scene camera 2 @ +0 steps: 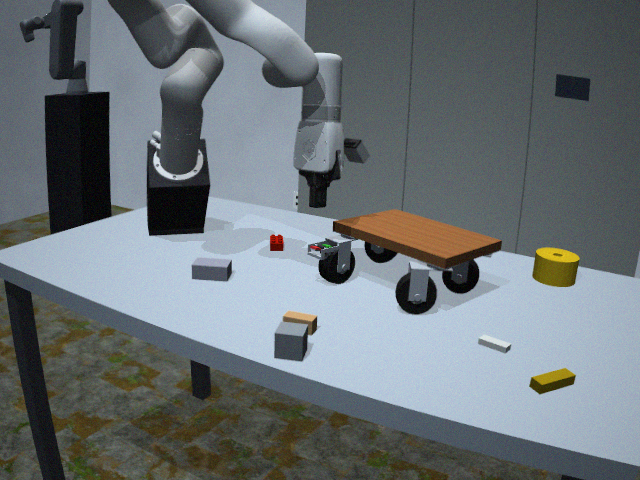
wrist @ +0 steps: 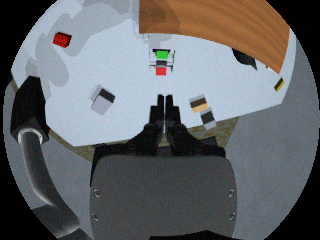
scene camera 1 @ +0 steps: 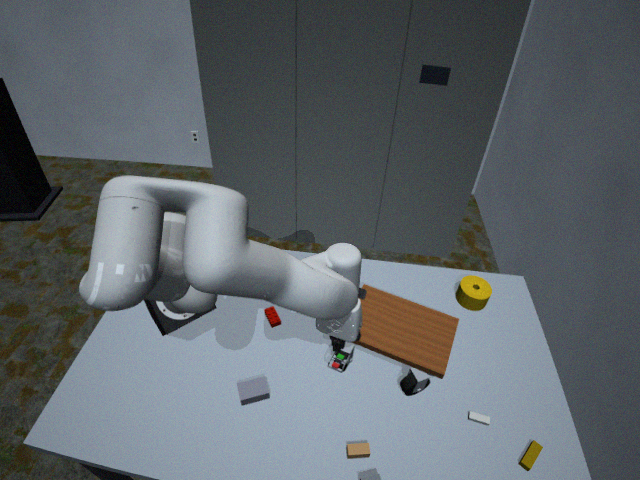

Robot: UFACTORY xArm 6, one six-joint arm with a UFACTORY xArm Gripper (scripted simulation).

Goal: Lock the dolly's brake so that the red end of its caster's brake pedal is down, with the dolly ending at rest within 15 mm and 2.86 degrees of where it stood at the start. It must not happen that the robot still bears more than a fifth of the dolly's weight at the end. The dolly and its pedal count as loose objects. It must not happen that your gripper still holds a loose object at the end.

Labels:
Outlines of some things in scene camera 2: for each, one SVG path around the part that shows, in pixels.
The gripper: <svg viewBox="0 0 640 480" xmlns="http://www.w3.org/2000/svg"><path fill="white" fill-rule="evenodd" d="M302 119L299 122L296 134L294 167L300 170L299 174L306 178L307 185L310 187L309 207L322 208L326 207L327 187L330 186L333 180L341 178L340 172L344 165L344 153L349 162L365 163L370 155L362 140L350 138L344 140L343 127L340 120Z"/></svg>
A yellow cylinder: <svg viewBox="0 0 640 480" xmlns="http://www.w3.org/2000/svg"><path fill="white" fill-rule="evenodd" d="M536 250L532 274L536 281L554 287L570 287L575 284L579 264L578 255L557 248L540 248Z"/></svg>

